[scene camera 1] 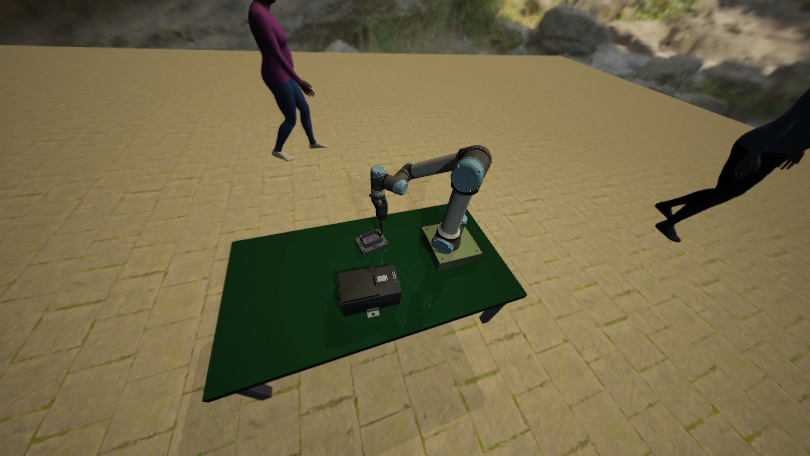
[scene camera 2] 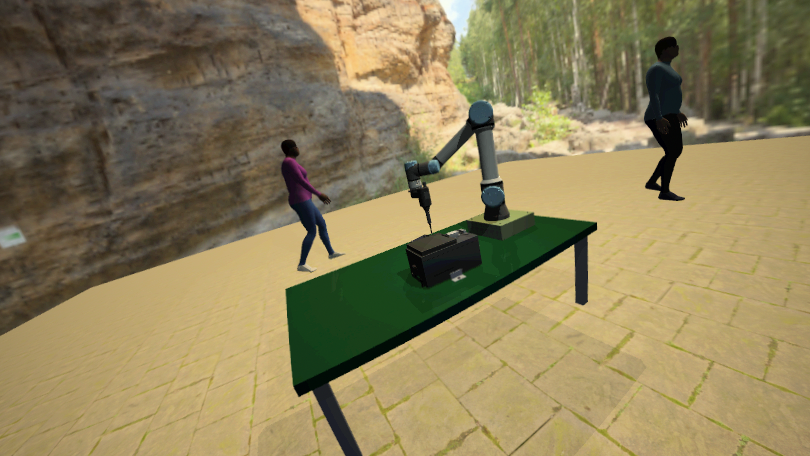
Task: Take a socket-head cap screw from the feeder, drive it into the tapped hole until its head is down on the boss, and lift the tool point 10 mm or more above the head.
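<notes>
My screwdriver [scene camera 1: 381, 233] [scene camera 2: 430, 231] points down, its tip at the right back corner of a grey housing plate [scene camera 1: 371, 241] in the scene camera 1 view. Whether the tip touches the boss there cannot be told. The screw, its head and the tapped hole are too small to make out. The black screw feeder [scene camera 1: 362, 286] [scene camera 2: 444, 263] stands in front of the plate, and in the scene camera 2 view it hides the plate and the spot under the tip. The screwdriver has no fingers, and whether its bit bears a screw cannot be told.
The arm's square base block [scene camera 1: 461, 253] [scene camera 2: 504, 228] stands at the right back of the green table [scene camera 1: 266, 294] [scene camera 2: 351, 317]. A small bracket [scene camera 1: 372, 312] [scene camera 2: 457, 275] is at the feeder's front. A person in purple [scene camera 1: 276, 62] [scene camera 2: 298, 181] and a person in dark clothes [scene camera 1: 753, 152] [scene camera 2: 664, 96] are on the paving behind.
</notes>
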